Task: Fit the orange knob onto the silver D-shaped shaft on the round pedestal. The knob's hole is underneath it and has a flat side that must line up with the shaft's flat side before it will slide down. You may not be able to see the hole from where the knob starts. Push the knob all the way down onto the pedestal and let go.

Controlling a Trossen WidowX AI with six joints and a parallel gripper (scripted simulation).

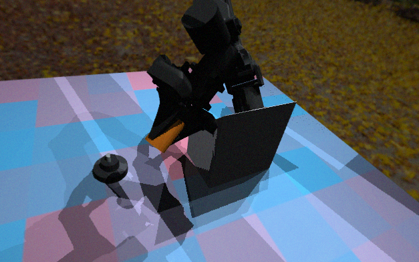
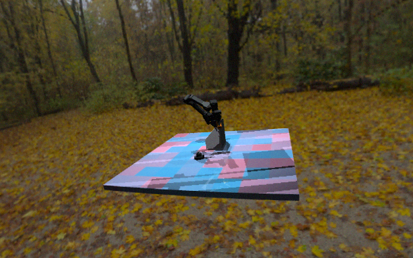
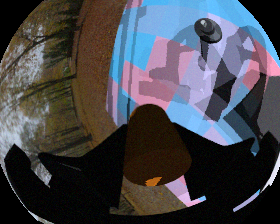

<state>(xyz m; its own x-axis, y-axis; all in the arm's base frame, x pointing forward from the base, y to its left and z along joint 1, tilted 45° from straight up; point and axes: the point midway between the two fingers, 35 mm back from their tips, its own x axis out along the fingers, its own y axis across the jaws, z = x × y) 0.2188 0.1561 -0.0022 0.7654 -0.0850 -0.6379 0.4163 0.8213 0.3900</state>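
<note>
The orange knob lies 2 cm behind my gripper tip, 1 cm to the right of it and 2 cm above it. From my gripper tip the other things lie so: round pedestal: 9 cm ahead, 17 cm to the right, 21 cm below.
</note>
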